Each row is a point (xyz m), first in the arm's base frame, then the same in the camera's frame.
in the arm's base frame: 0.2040 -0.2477 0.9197
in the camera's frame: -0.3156 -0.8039 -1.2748
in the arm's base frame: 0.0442 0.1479 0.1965
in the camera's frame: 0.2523 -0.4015 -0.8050
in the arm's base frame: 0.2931 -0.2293 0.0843
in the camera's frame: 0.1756 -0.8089 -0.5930
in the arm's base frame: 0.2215 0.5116 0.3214
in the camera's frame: 0.0068 -0.0616 -0.7457
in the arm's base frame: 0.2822 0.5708 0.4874
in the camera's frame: -0.1541 -0.0082 -0.8233
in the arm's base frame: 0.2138 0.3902 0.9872
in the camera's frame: -0.4223 -0.1715 -1.2574
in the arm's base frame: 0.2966 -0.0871 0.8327
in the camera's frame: -0.3395 -0.6576 -1.1334
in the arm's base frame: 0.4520 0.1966 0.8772
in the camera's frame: -0.5082 -0.3954 -1.0365
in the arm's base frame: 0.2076 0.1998 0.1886
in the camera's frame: 0.1325 -0.3709 -0.6860
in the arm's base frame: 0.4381 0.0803 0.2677
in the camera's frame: -0.0805 -0.5177 -0.6037
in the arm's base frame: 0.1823 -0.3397 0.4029
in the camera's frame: 0.0539 -0.8997 -0.9137
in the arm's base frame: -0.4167 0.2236 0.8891
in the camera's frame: 0.1232 -0.2578 -1.6178
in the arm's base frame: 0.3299 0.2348 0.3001
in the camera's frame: -0.0354 -0.3502 -0.6846
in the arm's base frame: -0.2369 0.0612 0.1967
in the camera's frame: 0.4672 -0.4516 -0.9996
